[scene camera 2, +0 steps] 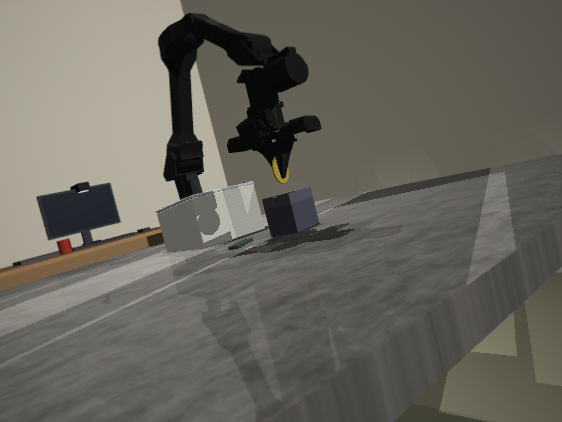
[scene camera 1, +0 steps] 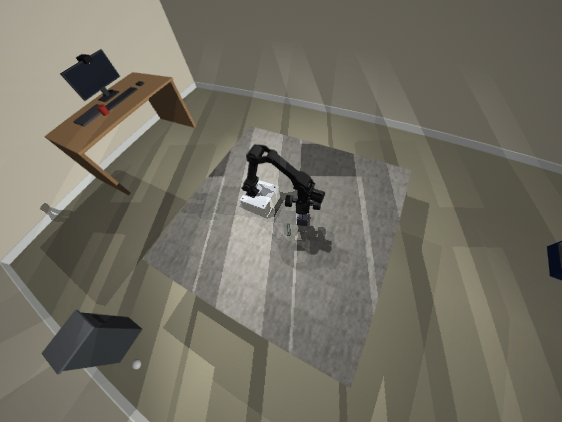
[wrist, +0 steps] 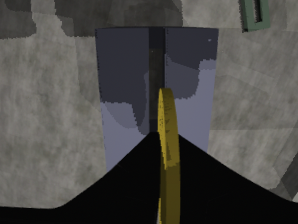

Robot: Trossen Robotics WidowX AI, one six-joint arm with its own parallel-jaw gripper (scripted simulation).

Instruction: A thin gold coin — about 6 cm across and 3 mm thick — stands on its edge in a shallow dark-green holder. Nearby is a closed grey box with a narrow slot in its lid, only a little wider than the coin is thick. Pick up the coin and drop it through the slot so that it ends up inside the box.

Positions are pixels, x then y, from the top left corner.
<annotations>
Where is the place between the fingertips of my gripper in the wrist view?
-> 162,142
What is my gripper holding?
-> A gold coin.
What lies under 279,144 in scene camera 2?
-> My gripper.
</annotations>
